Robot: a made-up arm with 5 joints.
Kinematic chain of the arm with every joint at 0, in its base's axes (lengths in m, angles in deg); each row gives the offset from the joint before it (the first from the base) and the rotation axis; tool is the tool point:
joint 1: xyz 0 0 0.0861 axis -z
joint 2: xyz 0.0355 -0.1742 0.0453 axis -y
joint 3: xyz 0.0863 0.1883 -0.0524 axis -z
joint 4: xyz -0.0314 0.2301 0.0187 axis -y
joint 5: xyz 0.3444 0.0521 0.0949 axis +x
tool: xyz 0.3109 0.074 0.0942
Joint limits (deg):
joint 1: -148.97..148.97
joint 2: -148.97..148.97
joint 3: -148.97..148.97
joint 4: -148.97..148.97
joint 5: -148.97..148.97
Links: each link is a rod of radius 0.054 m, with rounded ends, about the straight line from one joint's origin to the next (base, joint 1, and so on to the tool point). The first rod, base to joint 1, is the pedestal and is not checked.
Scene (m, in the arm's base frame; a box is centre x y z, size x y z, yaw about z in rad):
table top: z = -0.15
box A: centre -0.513 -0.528 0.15 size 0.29 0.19 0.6 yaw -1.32
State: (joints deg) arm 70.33 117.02 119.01 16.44 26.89
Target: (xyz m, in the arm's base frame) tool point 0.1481 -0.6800 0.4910
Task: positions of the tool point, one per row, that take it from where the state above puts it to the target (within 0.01 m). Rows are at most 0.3 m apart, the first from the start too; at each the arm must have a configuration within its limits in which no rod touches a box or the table.
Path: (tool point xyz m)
1: -0.7090 -0.0903 0.1834
2: -0.6890 -0.1909 0.3405
3: -0.6609 -0.1941 0.4774
4: -0.5033 -0.3740 0.5839
5: -0.2977 -0.5250 0.6204
6: -0.0710 -0.6298 0.5867
7: 0.1480 -0.6800 0.4910

